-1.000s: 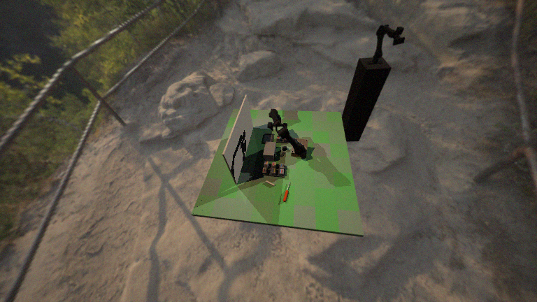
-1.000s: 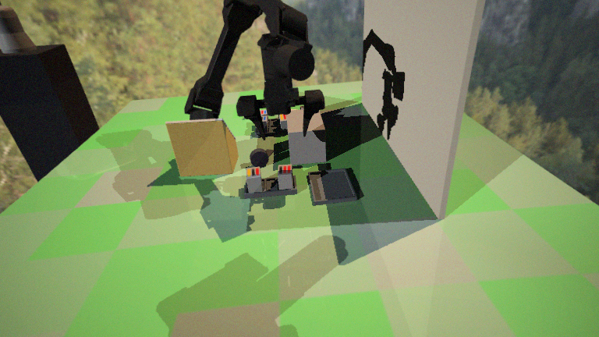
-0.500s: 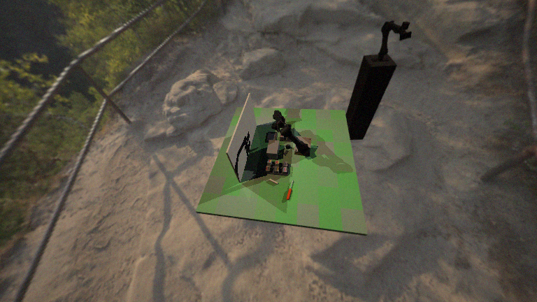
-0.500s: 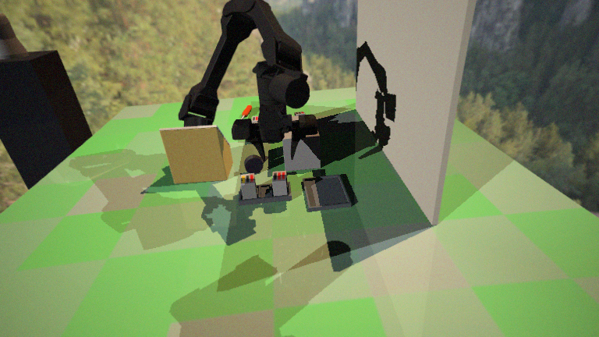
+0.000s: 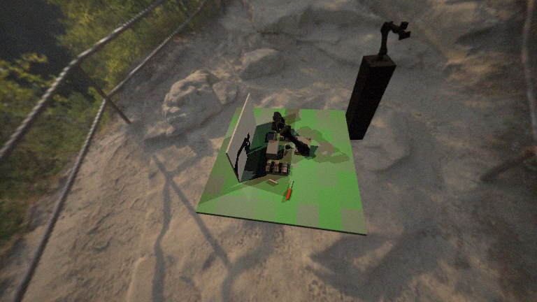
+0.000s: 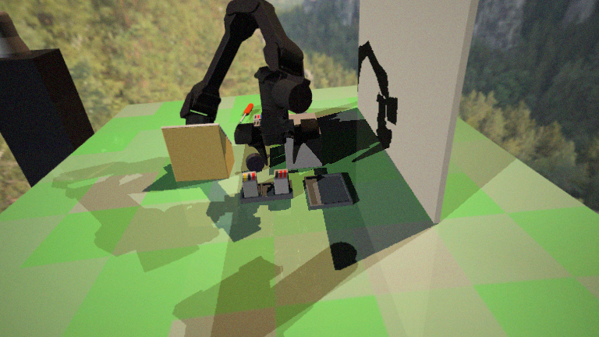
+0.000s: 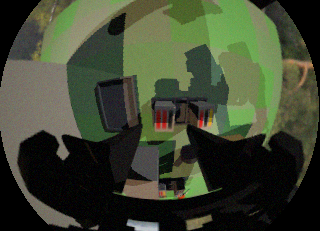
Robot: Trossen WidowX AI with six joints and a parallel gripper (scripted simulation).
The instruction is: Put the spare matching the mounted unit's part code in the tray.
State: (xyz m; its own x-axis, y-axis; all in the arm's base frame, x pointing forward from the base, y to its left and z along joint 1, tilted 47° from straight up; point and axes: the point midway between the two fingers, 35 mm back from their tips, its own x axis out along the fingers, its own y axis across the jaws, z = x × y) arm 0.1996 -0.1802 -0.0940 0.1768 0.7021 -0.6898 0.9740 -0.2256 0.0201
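Now: gripper tip 4 cm past the rack, 1 cm to the right of it and 8 cm above it. From my gripper tip the other things lie so: dark round object 6 cm behind, 13 cm to the left, 6 cm below; dark grey tray 10 cm ahead, 2 cm to the right, 8 cm below; grey-white box 8 cm ahead, 19 cm to the left, 3 cm below.
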